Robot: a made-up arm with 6 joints.
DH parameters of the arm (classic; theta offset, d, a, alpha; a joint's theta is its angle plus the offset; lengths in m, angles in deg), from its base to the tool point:
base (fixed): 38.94 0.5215 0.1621 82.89
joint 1: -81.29 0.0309 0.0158 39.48
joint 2: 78.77 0.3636 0.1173 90
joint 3: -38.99 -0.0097 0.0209 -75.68
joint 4: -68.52 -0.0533 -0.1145 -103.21
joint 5: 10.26 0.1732 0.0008 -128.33
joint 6: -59.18 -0.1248 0.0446 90
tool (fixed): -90 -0.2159 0 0
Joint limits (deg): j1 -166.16..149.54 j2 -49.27..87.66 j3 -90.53..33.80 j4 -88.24..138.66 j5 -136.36..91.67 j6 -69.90..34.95
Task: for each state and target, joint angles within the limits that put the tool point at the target. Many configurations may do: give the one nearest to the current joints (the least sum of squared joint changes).
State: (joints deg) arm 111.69 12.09 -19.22 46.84 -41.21 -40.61
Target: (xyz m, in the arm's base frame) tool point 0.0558 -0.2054 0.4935
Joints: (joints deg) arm 108.98 20.30 -38.05 27.32 -26.84 -47.65
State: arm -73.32 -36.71 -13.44 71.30 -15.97 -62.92
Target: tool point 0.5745 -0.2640 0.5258
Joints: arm -82.43 -45.67 -10.73 71.40 -32.30 -69.65
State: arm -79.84 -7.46 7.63 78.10 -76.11 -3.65
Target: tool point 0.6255 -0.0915 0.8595
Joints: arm -110.41 -6.03 32.81 78.89 -77.24 -13.74
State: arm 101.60 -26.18 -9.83 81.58 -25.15 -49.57
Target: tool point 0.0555 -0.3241 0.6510
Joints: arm 70.13 5.15 -20.79 50.93 -9.26 -64.82
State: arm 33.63 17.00 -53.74 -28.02 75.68 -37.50
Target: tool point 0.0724 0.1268 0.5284
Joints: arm 31.62 20.07 -31.47 -43.07 74.71 -57.14
